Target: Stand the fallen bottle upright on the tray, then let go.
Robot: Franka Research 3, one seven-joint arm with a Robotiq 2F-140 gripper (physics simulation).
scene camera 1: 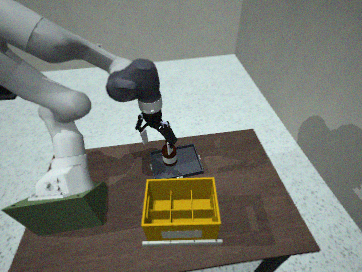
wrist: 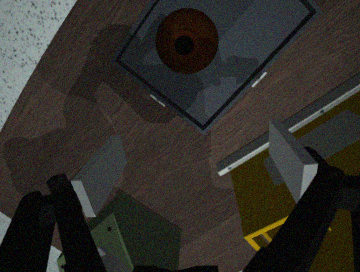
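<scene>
The brown bottle [scene camera 1: 170, 159] [wrist: 187, 41] with a pale label stands upright on the dark tray [scene camera 1: 191, 162] [wrist: 270, 35], toward the tray's left part in the scene view. In the wrist view it shows from above, with its round shoulder and dark mouth. My gripper [scene camera 1: 157, 141] [wrist: 193, 143] is wide open and empty, above the tray's left back side in the scene view. One finger overlaps the bottle's top in that view; the wrist view shows the bottle beyond the fingertips, not between them.
A yellow divided crate [scene camera 1: 152, 232] [wrist: 267, 230] stands in front of the tray, with a white strip [scene camera 1: 182, 242] along its front. The green base block [scene camera 1: 65, 217] [wrist: 150, 225] under the arm is at the left. The table's back edge runs behind the tray.
</scene>
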